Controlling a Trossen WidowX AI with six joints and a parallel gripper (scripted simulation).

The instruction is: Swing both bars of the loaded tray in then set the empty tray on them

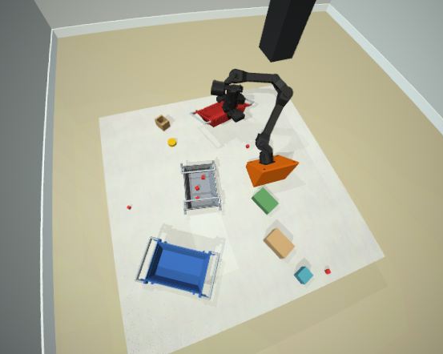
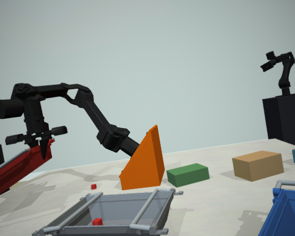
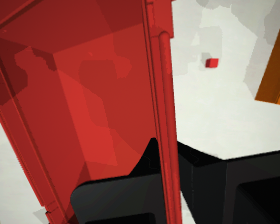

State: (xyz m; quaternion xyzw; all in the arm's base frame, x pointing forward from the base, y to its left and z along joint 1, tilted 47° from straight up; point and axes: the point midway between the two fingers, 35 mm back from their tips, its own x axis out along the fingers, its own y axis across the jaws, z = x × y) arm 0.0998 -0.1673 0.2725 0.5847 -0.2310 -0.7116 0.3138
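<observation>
Now: the red tray 7 cm to the right of my gripper tip and 1 cm ahead of it. Also, from my gripper tip: green block (48 cm to the left, 13 cm below, 2 cm behind); then brown box (35 cm ahead, 20 cm to the right, 14 cm below); then yellow disc (33 cm ahead, 14 cm below, 5 cm to the right).
</observation>
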